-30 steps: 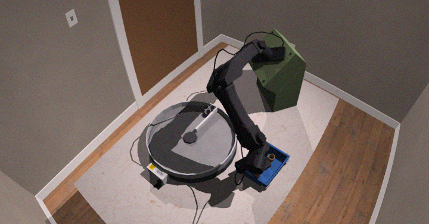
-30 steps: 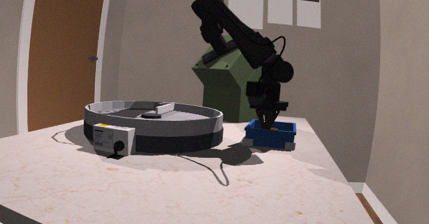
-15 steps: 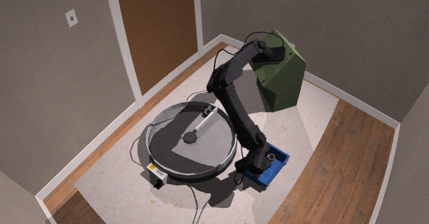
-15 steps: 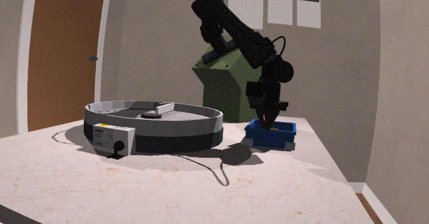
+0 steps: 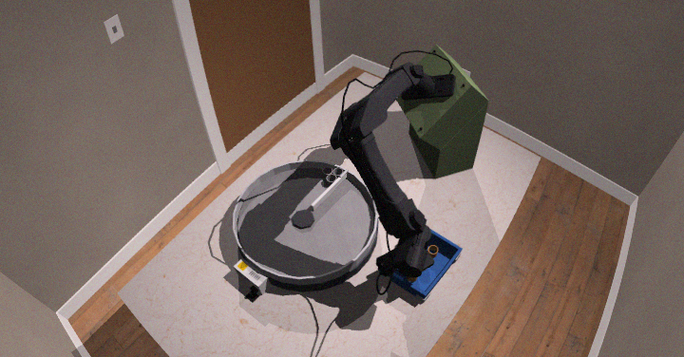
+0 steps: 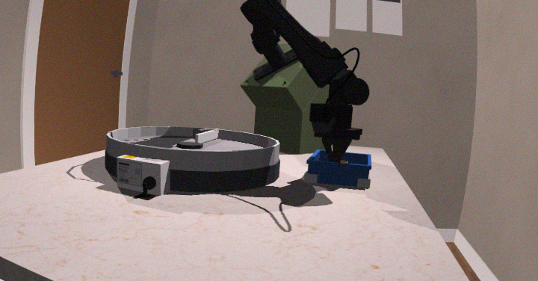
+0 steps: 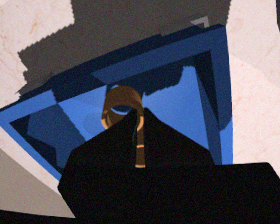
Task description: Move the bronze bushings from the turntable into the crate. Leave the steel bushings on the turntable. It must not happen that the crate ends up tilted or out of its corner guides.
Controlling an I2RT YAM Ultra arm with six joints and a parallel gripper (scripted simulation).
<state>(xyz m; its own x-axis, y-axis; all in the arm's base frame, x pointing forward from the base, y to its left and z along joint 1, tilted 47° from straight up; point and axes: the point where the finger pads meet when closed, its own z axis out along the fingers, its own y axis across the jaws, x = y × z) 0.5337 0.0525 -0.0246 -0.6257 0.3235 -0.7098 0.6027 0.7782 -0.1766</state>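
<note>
My gripper is now 30 mm past the blue crate, 30 mm to the right of it and 10 mm above it. The rest, counted from my hand: grey turntable 70 mm behind, 330 mm to the right, 20 mm above.
</note>
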